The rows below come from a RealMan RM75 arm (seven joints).
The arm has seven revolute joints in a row. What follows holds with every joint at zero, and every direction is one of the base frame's. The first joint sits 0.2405 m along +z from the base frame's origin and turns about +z. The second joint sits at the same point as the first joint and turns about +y. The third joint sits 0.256 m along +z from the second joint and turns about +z. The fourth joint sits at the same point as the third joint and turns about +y. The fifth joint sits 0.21 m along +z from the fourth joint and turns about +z. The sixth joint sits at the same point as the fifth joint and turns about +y. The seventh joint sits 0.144 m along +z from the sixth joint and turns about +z. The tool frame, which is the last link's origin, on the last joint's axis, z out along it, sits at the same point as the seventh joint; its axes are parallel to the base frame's.
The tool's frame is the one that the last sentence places.
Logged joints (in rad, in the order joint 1, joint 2, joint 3, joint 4, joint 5, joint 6, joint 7), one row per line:
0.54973, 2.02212, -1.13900, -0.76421, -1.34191, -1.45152, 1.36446
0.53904, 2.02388, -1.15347, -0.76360, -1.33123, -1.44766, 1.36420
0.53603, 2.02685, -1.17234, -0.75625, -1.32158, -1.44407, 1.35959
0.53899, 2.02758, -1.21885, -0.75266, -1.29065, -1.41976, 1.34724
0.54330, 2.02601, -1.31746, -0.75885, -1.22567, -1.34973, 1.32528
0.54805, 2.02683, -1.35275, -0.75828, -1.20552, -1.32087, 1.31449
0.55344, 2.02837, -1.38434, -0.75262, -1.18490, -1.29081, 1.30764
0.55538, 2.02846, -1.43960, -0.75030, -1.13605, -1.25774, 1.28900
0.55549, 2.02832, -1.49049, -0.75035, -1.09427, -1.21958, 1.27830
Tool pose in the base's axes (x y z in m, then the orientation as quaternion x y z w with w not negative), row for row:
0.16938, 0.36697, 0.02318, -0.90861, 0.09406, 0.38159, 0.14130
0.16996, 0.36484, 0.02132, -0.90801, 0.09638, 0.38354, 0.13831
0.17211, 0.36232, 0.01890, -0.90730, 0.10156, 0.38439, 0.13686
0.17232, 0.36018, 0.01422, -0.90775, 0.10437, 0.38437, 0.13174
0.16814, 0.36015, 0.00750, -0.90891, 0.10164, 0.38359, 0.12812
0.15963, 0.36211, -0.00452, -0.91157, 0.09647, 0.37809, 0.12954
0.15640, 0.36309, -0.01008, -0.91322, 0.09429, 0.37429, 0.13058
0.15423, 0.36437, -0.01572, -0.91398, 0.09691, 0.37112, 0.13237
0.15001, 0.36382, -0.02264, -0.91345, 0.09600, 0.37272, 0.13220
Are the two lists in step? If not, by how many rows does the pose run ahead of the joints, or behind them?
The pose runs 1 row behind the joints: the pose in row i belongs to the joints in row i - 1.
